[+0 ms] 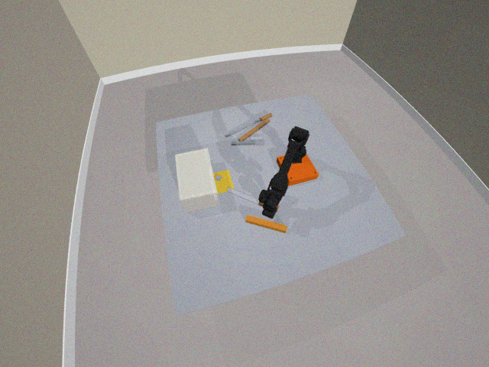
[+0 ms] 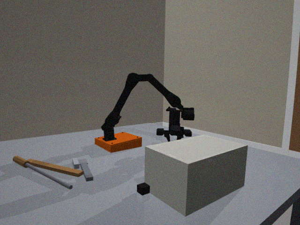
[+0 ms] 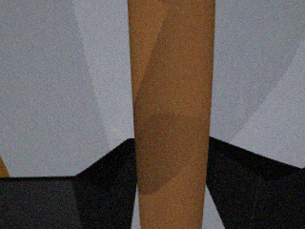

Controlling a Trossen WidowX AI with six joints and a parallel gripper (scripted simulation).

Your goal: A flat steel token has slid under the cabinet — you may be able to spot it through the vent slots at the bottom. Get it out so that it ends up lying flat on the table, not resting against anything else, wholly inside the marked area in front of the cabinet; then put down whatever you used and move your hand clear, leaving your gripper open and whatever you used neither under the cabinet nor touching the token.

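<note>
Right now the orange flat bar is 90 mm to the left of my gripper tip, 50 mm ahead of it and 10 mm above it. Round my gripper tip: small grey token: 280 mm ahead, 230 mm to the right; wooden stick: 610 mm to the right.
</note>
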